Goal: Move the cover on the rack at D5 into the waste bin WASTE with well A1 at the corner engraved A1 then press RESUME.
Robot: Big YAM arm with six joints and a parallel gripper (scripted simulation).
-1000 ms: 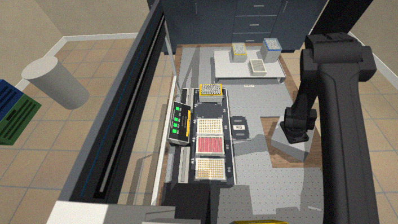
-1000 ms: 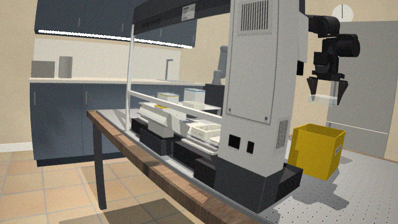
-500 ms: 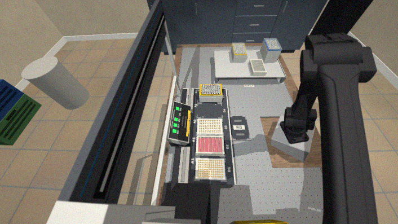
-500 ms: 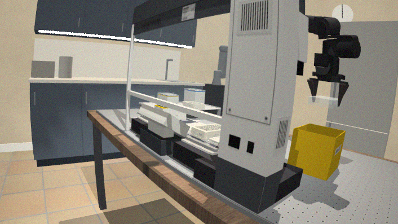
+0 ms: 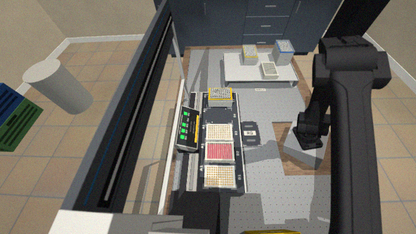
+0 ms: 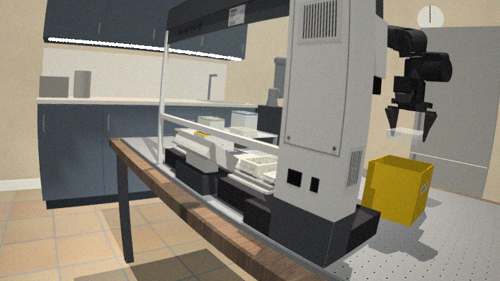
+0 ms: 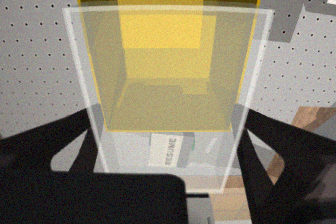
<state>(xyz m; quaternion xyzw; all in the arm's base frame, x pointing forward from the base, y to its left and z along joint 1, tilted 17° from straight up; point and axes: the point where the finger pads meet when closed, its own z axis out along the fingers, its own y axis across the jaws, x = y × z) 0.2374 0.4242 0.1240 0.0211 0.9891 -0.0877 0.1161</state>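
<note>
The yellow waste bin is 16 cm below my hand. From my hand the other things lie so: clear cover: 1 cm above; then liquid handler tower: 33 cm ahead, 8 cm to the right, 7 cm above; then green resume key: 15 cm behind, 3 cm to the right, 13 cm below.
</note>
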